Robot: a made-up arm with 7 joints.
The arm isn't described. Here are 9 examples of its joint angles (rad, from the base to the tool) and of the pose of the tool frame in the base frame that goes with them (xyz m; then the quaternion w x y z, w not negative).
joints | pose
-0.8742 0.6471 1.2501 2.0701 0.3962 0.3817 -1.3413 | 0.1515 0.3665 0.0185 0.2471 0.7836 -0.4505 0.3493
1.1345 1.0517 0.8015 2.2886 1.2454 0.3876 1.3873 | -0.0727 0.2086 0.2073 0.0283 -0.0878 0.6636 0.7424
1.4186 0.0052 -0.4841 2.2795 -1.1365 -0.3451 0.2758 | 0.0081 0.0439 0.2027 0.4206 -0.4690 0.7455 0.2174
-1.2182 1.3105 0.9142 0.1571 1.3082 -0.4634 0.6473 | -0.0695 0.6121 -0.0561 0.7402 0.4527 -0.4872 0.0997
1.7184 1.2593 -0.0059 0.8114 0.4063 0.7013 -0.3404 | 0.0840 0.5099 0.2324 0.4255 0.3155 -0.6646 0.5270
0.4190 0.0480 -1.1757 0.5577 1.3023 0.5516 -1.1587 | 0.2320 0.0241 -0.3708 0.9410 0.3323 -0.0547 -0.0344
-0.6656 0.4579 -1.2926 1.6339 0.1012 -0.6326 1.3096 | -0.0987 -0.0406 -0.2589 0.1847 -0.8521 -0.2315 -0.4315
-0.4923 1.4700 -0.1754 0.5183 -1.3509 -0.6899 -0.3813 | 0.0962 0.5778 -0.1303 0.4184 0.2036 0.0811 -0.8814
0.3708 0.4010 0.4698 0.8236 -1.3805 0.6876 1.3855 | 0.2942 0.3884 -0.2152 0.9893 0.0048 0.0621 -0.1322
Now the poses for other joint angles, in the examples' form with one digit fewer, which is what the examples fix.
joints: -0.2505 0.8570 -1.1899 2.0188 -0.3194 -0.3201 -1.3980
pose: 0.044 0.017 -0.235 0.588 0.050 -0.804 -0.080
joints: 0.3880 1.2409 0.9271 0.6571 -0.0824 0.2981 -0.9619
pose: 0.100 0.585 0.047 0.273 0.753 -0.264 0.537
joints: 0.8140 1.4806 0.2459 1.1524 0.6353 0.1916 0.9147
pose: 0.153 0.449 0.221 0.553 0.203 -0.771 -0.241
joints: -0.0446 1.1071 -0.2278 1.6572 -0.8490 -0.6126 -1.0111
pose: 0.285 0.250 -0.139 0.090 0.342 -0.822 -0.446
